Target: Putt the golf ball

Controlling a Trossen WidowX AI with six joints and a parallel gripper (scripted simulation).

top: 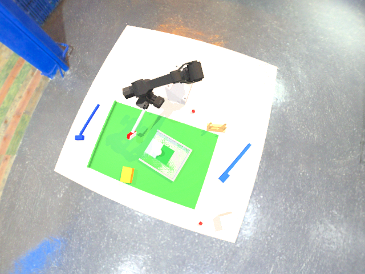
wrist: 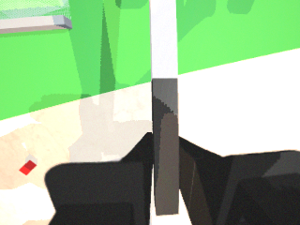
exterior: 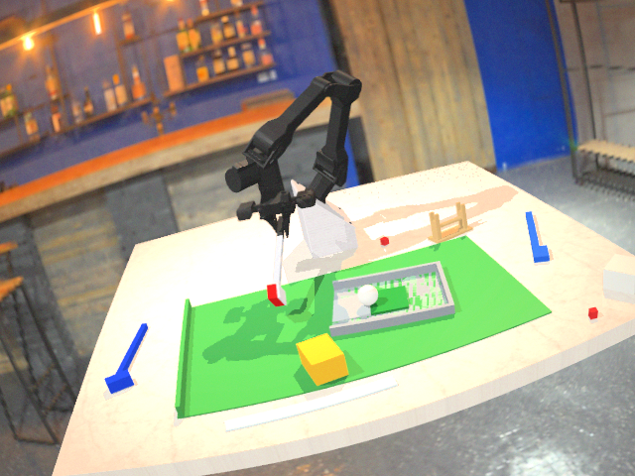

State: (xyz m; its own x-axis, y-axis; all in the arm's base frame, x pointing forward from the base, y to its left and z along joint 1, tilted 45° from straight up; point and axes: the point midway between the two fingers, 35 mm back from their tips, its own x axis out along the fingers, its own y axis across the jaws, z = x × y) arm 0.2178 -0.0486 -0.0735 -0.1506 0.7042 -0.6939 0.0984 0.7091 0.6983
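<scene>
Right now the red putter is 12 cm ahead of my gripper tip, 1 cm to the right of it and 1 cm below it. Round my gripper tip: white golf ball: 24 cm ahead, 16 cm to the left, 8 cm below; green mat: 26 cm ahead, 12 cm to the left, 10 cm below; small wooden rack: 42 cm to the left, 7 cm below, 6 cm behind.
</scene>
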